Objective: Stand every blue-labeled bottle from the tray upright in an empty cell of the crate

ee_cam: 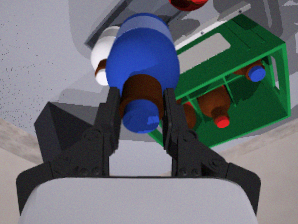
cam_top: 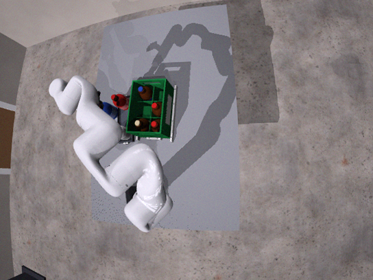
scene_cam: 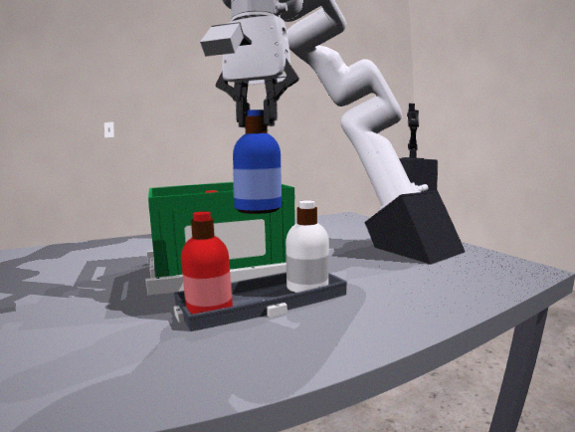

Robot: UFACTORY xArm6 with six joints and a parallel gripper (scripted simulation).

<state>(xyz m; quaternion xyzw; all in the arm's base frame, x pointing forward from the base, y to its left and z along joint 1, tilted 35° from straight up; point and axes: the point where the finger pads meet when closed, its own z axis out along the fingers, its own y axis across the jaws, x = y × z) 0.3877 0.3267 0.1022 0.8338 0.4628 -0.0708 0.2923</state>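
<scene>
My hand is 7 cm above the blue-labeled bottle. Round my hand: red bottle 9 cm ahead, 2 cm to the left, 22 cm below; then white bottle 9 cm behind, 2 cm to the right, 22 cm below; then dark tray 29 cm below.
</scene>
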